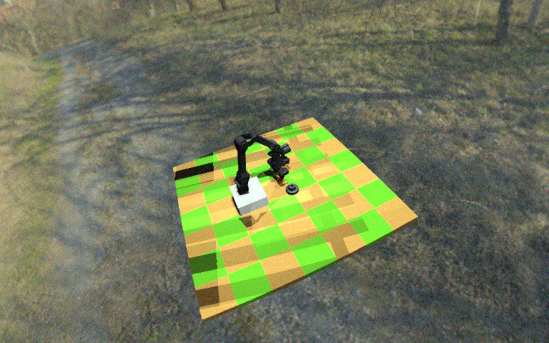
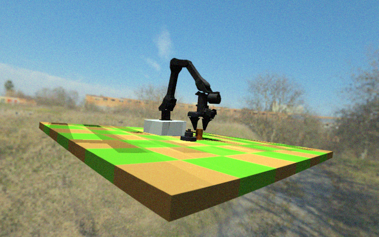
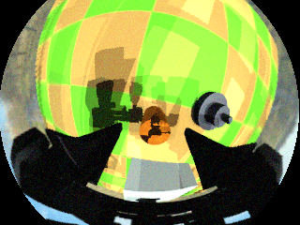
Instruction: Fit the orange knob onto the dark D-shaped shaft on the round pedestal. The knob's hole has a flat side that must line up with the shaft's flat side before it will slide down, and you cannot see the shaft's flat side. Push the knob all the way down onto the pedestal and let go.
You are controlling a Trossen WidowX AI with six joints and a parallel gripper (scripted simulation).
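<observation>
Right now my gripper tip is 2 cm above the orange knob. Round my gripper tip: round dark pedestal (6 cm ahead, 11 cm to the right, 2 cm below).
</observation>
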